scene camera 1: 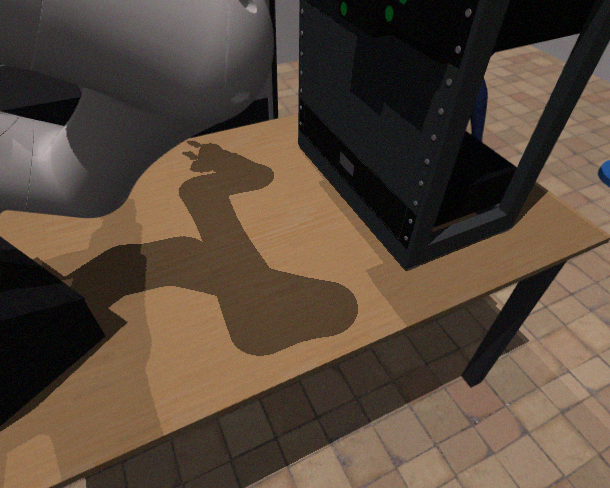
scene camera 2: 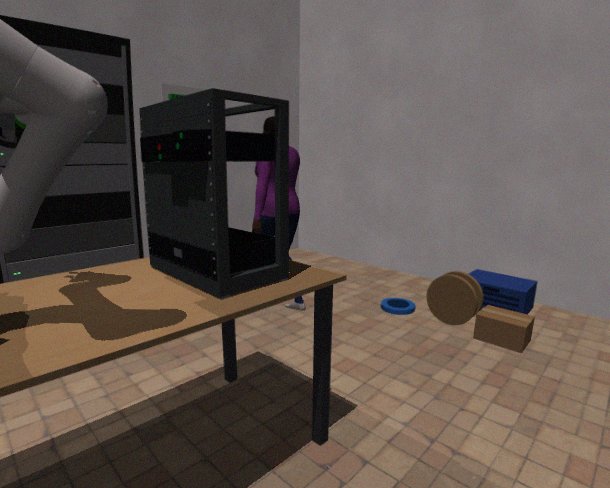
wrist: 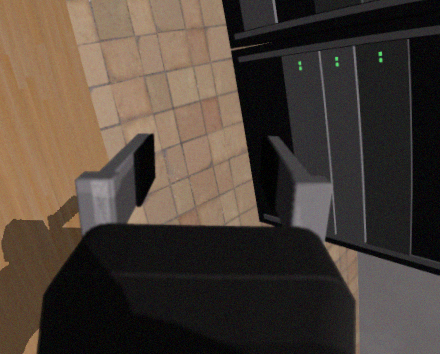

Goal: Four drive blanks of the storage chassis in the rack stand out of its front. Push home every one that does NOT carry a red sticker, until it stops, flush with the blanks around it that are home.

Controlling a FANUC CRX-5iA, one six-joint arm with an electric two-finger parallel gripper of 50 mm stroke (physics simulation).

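Places are measured from the arm's base along level axes (x ahead, y left, z up), in millimetres.
Pixels of known places: gripper, fingertip midpoint: [wrist: 208, 157].
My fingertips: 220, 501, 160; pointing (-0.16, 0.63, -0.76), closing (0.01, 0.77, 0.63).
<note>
Behind a point stands the place of what it marks, as x, y, z.
The rack [scene camera 1: 419, 223] {753, 32, -48} [scene camera 2: 219, 203] {763, 35, 111} stands on the table, seen obliquely from its side. In its front are a dark unit with green and red lights [scene camera 2: 175, 145] {668, 144, 279}, grey panels [scene camera 1: 325, 76] {653, 387, 72} [scene camera 2: 157, 198] {649, 403, 101} and a black lower unit with a small pale label [scene camera 1: 346, 163] {684, 275, -77} [scene camera 2: 178, 252] {685, 270, -77}. The drive blanks and any red sticker cannot be made out in these views. My gripper [wrist: 208, 157] {220, 501, 160} is open and empty in the wrist view, with floor tiles and a large cabinet beyond its fingers. The rack does not show in the wrist view.
The wooden table [scene camera 1: 305, 223] {579, 210, -184} [scene camera 2: 152, 300] {566, 126, -184} [wrist: 35, 100] {178, 497, -184} carries the arm's shadow. A large cabinet [scene camera 2: 81, 175] [wrist: 385, 150] stands behind the table. A person in purple [scene camera 2: 293, 183] stands behind the rack. A blue ring [scene camera 2: 384, 306], a round brown spool [scene camera 2: 450, 299], a brown box [scene camera 2: 501, 330] and a blue crate [scene camera 2: 508, 284] are on the floor.
</note>
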